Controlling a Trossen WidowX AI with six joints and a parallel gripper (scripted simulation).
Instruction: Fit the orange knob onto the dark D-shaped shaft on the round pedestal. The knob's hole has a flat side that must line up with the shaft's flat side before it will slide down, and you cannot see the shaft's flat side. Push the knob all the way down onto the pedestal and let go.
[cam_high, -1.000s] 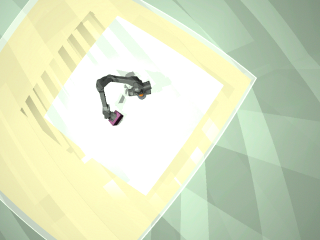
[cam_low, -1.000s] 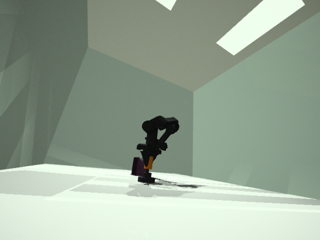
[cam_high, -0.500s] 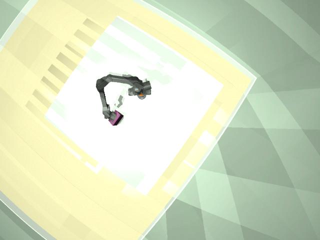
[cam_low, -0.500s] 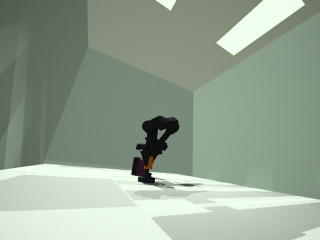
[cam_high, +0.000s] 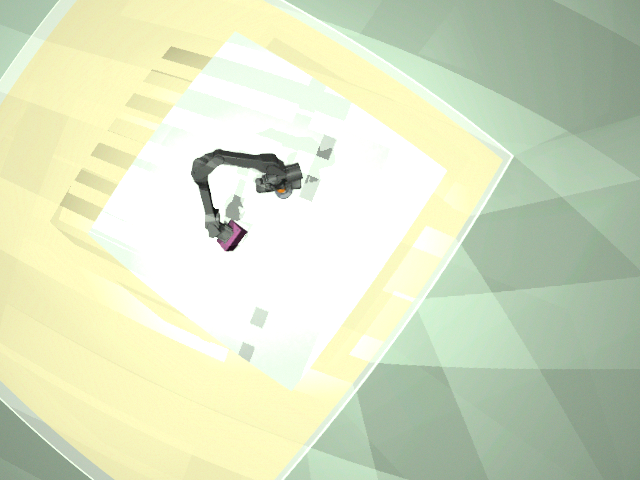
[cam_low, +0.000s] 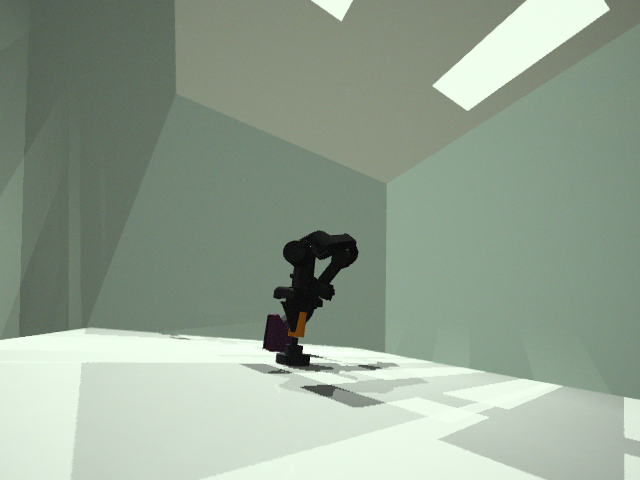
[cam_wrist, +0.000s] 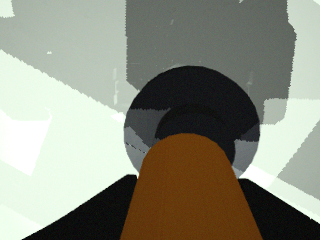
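My gripper tip is 2 cm below the orange knob. From my gripper tip the other things lie so: round pedestal: 4 cm below.
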